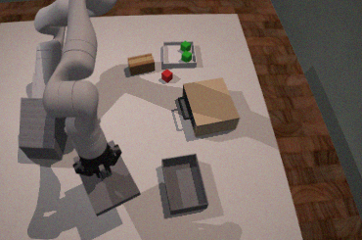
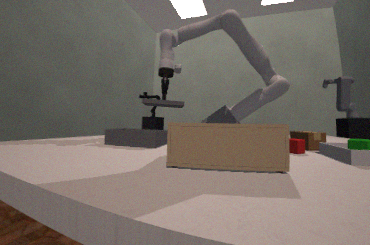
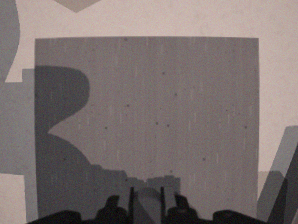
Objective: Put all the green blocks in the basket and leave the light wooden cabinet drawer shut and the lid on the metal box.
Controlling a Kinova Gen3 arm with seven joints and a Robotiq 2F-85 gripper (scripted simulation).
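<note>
My gripper is now 23 cm short of the metal box, 17 cm above it and 2 cm to the right of it. Also, from my hand: cardboard box: 57 cm to the left, 16 cm below, 10 cm ahead; then light wooden cabinet: 36 cm ahead, 31 cm to the left, 16 cm below; then red block: 50 cm to the left, 21 cm ahead, 18 cm below.
</note>
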